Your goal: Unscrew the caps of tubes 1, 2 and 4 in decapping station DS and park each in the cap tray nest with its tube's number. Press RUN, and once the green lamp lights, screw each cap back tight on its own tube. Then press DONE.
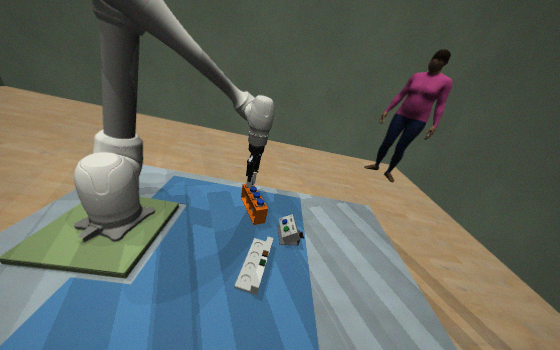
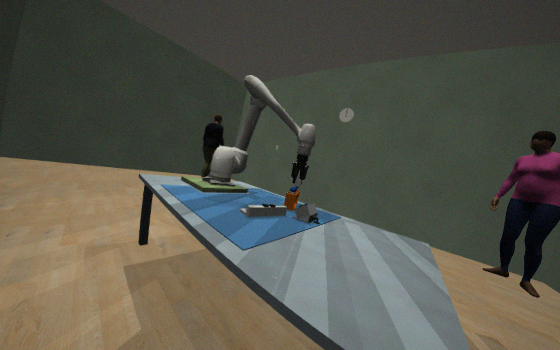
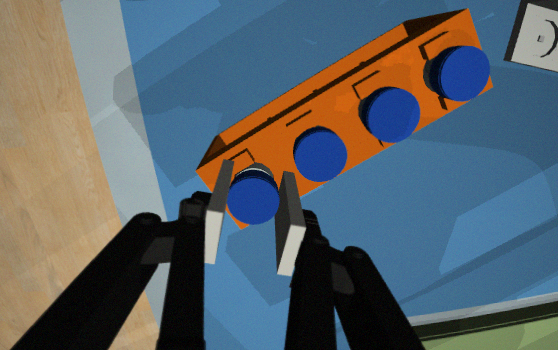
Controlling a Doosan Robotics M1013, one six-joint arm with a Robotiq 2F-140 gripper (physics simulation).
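Where they show: gripper, between the fingertips: (image 1: pixel 250 184) (image 3: pixel 255 185); arm's base, origin of its link: (image 1: pixel 118 218) (image 2: pixel 219 183).
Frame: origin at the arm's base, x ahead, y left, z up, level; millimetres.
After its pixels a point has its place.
Observation:
The orange decapping station (image 1: pixel 259 217) @(x 523, y 225, z 20 mm) (image 2: pixel 291 201) @(x 536, y 235, z 27 mm) (image 3: pixel 345 100) @(x 479, y 320, z 69 mm) holds four tubes in a row with blue caps. My gripper (image 1: pixel 252 182) @(x 415, y 375, z 84 mm) (image 2: pixel 297 185) @(x 415, y 375, z 84 mm) (image 3: pixel 255 185) @(x 415, y 375, z 84 mm) points down over the end of the row and is shut on the end blue cap (image 3: pixel 253 202) @(x 411, y 375, z 102 mm). A pale rim shows beneath this cap. The other three caps (image 3: pixel 320 154) @(x 446, y 336, z 95 mm) (image 3: pixel 392 115) @(x 477, y 296, z 97 mm) (image 3: pixel 464 73) @(x 509, y 255, z 95 mm) stand in the station. Tube numbers cannot be read. The white tray (image 1: pixel 269 244) @(x 610, y 92, z 19 mm) (image 2: pixel 267 211) @(x 620, y 8, z -2 mm) shows four round empty nests. The grey control box (image 1: pixel 290 237) @(x 688, y 159, z 25 mm) (image 2: pixel 306 214) @(x 717, y 169, z 13 mm) has a blue and a green round part; whether a lamp is lit cannot be told.
The station, tray and box stand on a blue mat (image 1: pixel 155 310) @(x 353, y -222, z -26 mm) (image 2: pixel 240 235) @(x 775, y -203, z -26 mm) on the table. The arm's base stands on a green plate (image 1: pixel 45 250) @(x -65, y -184, z -1 mm) (image 2: pixel 192 183) @(x 55, y -201, z -11 mm). A person in pink (image 1: pixel 420 97) (image 2: pixel 539 175) stands beyond the table; another in black (image 2: pixel 213 135) stands behind the arm.

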